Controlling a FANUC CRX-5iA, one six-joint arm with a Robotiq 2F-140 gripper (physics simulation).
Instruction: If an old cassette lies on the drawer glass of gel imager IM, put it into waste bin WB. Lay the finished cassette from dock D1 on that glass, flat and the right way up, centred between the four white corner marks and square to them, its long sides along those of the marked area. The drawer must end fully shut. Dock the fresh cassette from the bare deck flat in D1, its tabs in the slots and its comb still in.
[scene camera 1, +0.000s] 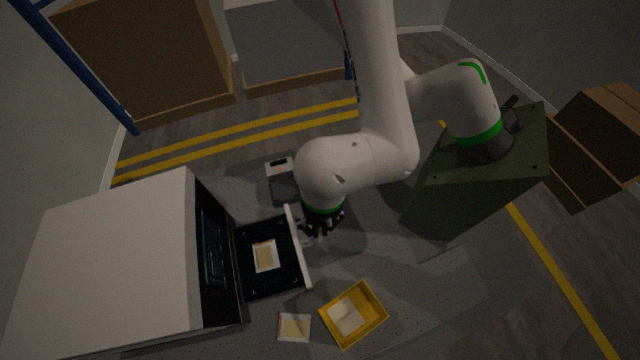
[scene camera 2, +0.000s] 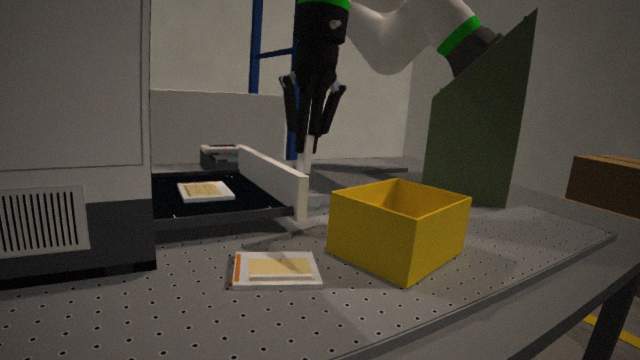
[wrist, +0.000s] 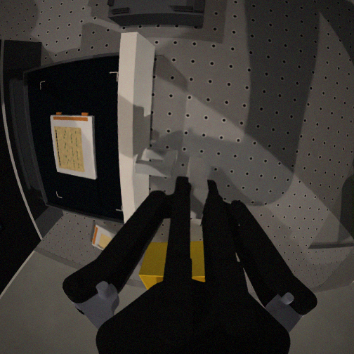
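Note:
My gripper (scene camera 1: 319, 237) (scene camera 2: 306, 152) (wrist: 193, 168) is shut and empty, outside the drawer front (scene camera 1: 298, 247) (scene camera 2: 275, 180) (wrist: 135, 95), close to its handle (wrist: 157, 162); contact cannot be told. The drawer is open. A cassette (scene camera 1: 266, 256) (scene camera 2: 206, 191) (wrist: 70, 150) lies flat on the drawer glass (scene camera 1: 285, 232) (scene camera 2: 250, 195) (wrist: 105, 185), between the corner marks, roughly square to them. The fresh cassette (scene camera 1: 294, 327) (scene camera 2: 277, 270) (wrist: 103, 237) lies flat on the deck, orange strip at one end. Dock D1 (scene camera 1: 283, 186) (scene camera 2: 218, 159) (wrist: 157, 15) shows no cassette; the arm partly covers it.
Yellow waste bin WB (scene camera 1: 367, 327) (scene camera 2: 370, 235) (wrist: 154, 257) stands beside the fresh cassette and holds a whitish cassette (scene camera 1: 345, 316). Gel imager IM (scene camera 1: 115, 260) (scene camera 2: 75, 100) stands behind the open drawer. The green robot pedestal (scene camera 1: 480, 195) (scene camera 2: 475, 130) is at the right.

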